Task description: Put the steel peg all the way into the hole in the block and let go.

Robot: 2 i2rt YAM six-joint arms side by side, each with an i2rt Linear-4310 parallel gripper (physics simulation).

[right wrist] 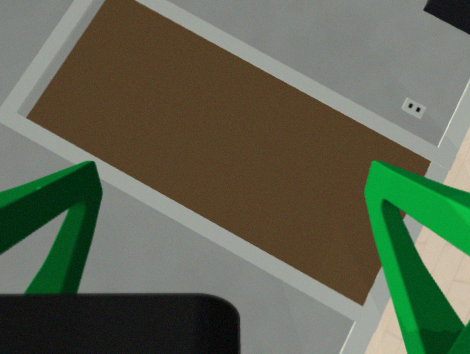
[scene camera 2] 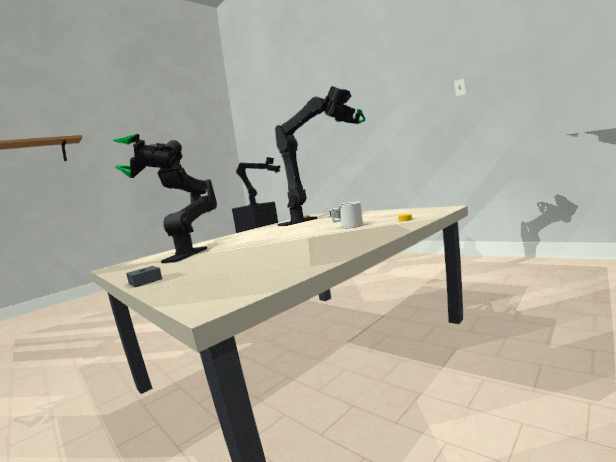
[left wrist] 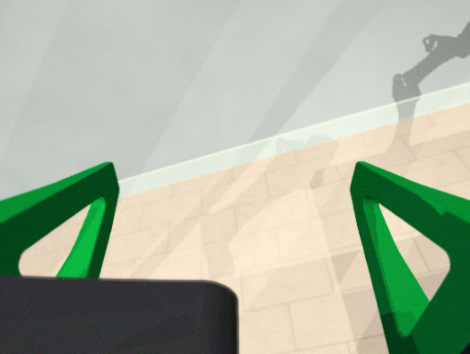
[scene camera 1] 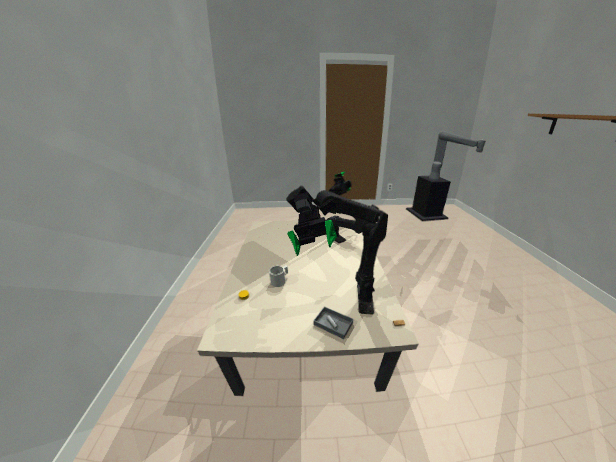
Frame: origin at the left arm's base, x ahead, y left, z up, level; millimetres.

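Where they show: left gripper, fingertip midpoint: (scene camera 2: 357, 118) (left wrist: 234, 175) (scene camera 1: 312, 250); right gripper, fingertip midpoint: (right wrist: 233, 176) (scene camera 2: 114, 153) (scene camera 1: 347, 177); left arm's base at its link origin: (scene camera 2: 297, 222) (scene camera 1: 365, 298); right arm's base at its link origin: (scene camera 2: 185, 255).
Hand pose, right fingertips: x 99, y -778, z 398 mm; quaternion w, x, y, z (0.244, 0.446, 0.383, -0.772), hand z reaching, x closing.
Things, the pixels of their centre, and the offset from my right fingertips. "pt": a spot on its surface instead. Level surfaces: height alone.
- steel peg at the middle of its body: (scene camera 1: 332, 321) dx +56, dy +946, dz -388 mm
- dark shallow tray at a spot on its surface: (scene camera 1: 345, 334) pt dx -1, dy +1014, dz -377 mm
- dark grey block at the middle of its body: (scene camera 2: 144, 276) dx +348, dy -21, dz -382 mm
- grey mug at the middle of its body: (scene camera 2: 347, 214) (scene camera 1: 279, 274) dx +353, dy +698, dz -351 mm
- yellow disc at the middle of its body: (scene camera 2: 405, 217) (scene camera 1: 243, 294) dx +507, dy +838, dz -389 mm
- table at its surface level: dz -398 mm
- small orange-brown piece at the middle of its body: (scene camera 1: 398, 322) dx -239, dy +923, dz -394 mm
The steel peg (scene camera 1: 331, 321), a small light-grey bar, lies in the dark shallow tray (scene camera 1: 345, 334) near the front of the table in scene camera 1. The dark grey block (scene camera 2: 144, 276) stands on the table at the left in scene camera 2, with a small dark hole in its top; it does not show in scene camera 1. My left gripper (scene camera 1: 313, 249) (scene camera 2: 362, 117) (left wrist: 234, 175) is open and empty, high above the table. My right gripper (scene camera 1: 345, 181) (scene camera 2: 115, 154) (right wrist: 233, 176) is open and empty, raised beyond the block and pointing away from the table's middle.
A grey mug (scene camera 1: 277, 276) (scene camera 2: 351, 215) and a yellow disc (scene camera 1: 243, 295) (scene camera 2: 405, 217) stand on the table (scene camera 1: 280, 335) (scene camera 2: 250, 270). A small orange-brown piece (scene camera 1: 398, 323) lies near its right edge in scene camera 1, beyond the left arm's base. Another robot arm on a black pedestal (scene camera 1: 431, 197) stands away from the table.
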